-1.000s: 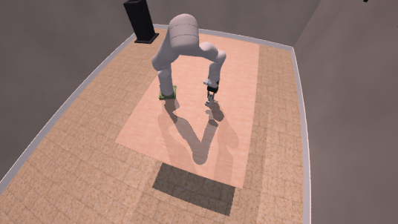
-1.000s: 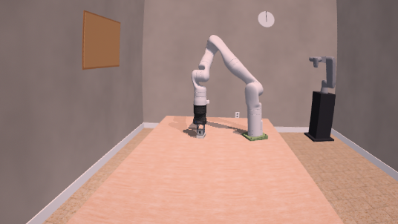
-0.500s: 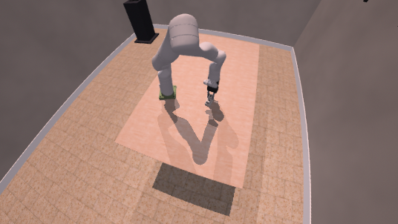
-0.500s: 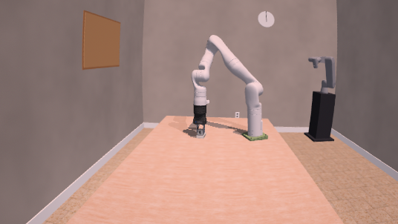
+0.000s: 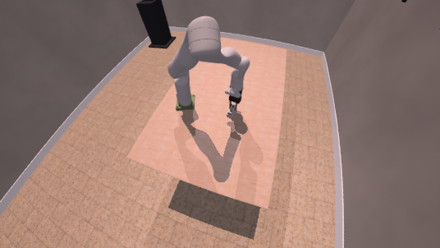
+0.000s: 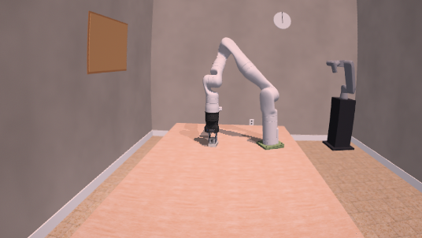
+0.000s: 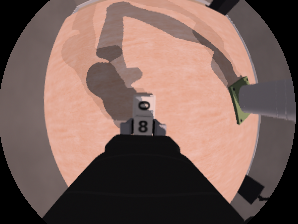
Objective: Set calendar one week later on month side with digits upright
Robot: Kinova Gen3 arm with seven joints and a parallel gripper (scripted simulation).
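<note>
Now: the tray 10 mm behind my hand, 20 mm to the right of it and 40 mm below it.
</note>
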